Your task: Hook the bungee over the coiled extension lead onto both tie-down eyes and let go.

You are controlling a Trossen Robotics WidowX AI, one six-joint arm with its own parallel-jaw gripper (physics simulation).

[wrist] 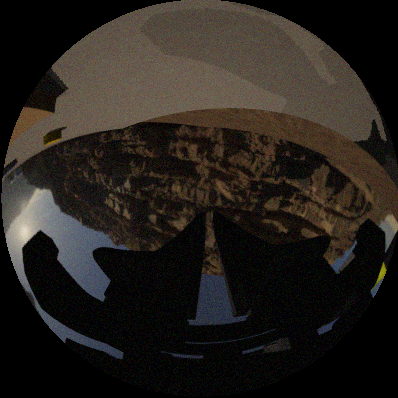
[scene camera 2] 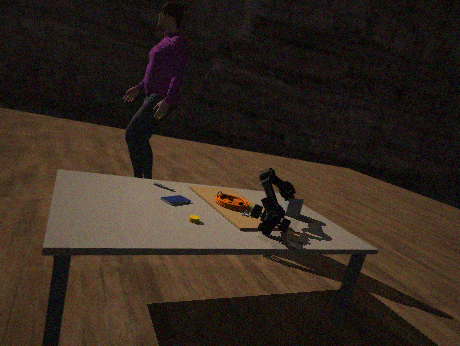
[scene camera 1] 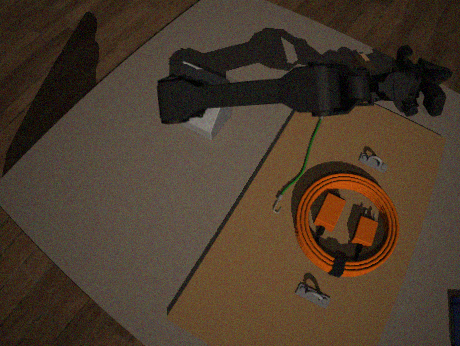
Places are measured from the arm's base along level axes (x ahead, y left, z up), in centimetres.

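Where they show: gripper, fingertip midpoint: [wrist: 208, 216] [scene camera 2: 267, 219] [scene camera 1: 451, 72]; arm's base at its link origin: [scene camera 2: 291, 203] [scene camera 1: 192, 98].
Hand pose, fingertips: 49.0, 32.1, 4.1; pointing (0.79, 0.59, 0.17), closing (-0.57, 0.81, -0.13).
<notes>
Things, the pixels of their top centre, and the offset from my fingertips, as dx, dy, dz. Level surfaces: height alone.
- green bungee at its top centre: [scene camera 1: 302, 153] -24.3, -31.5, -8.6
- tan board at its surface level: dz -9.3
- orange coiled lead at its top centre: [scene camera 1: 349, 220] [scene camera 2: 232, 199] -11.0, -42.0, -6.2
- tie-down eye at its top centre: [scene camera 1: 377, 156] -10.1, -26.3, -6.6
- pale table at its surface level: dz -10.4
- blue flat object at its top centre: [scene camera 2: 176, 198] +21.7, -48.2, -9.2
- yellow round piece at its top centre: [wrist: 51, 141] [scene camera 2: 194, 217] +23.9, -22.9, -8.5
- dark thin object at its top centre: [scene camera 2: 164, 185] +19.9, -70.1, -9.2
The green bungee [scene camera 1: 307, 155] lies on the tan board [scene camera 1: 240, 260] [scene camera 2: 247, 223], left of the coil. Its near metal hook [scene camera 1: 277, 204] rests on the board, off both eyes; its other end is hidden under the arm [scene camera 1: 245, 92]. The orange coiled lead [scene camera 1: 303, 225] [scene camera 2: 232, 202] lies flat with a black strap. One tie-down eye [scene camera 1: 373, 160] is above the coil in scene camera 1; the other eye [scene camera 1: 312, 295] is below it. My gripper [wrist: 208, 216] is shut and empty, its fingertips together in the wrist view. It is beyond the board's upper edge in scene camera 1, away from the visible cord.
The pale table [scene camera 1: 125, 200] [scene camera 2: 115, 230] carries a blue flat object [scene camera 1: 455, 317] [scene camera 2: 176, 200], a yellow round piece [scene camera 2: 194, 218] [wrist: 52, 136] and a dark thin object [scene camera 2: 164, 187]. A grey block [scene camera 1: 212, 122] is beside the arm's base. A person [scene camera 2: 167, 65] stands behind the table.
</notes>
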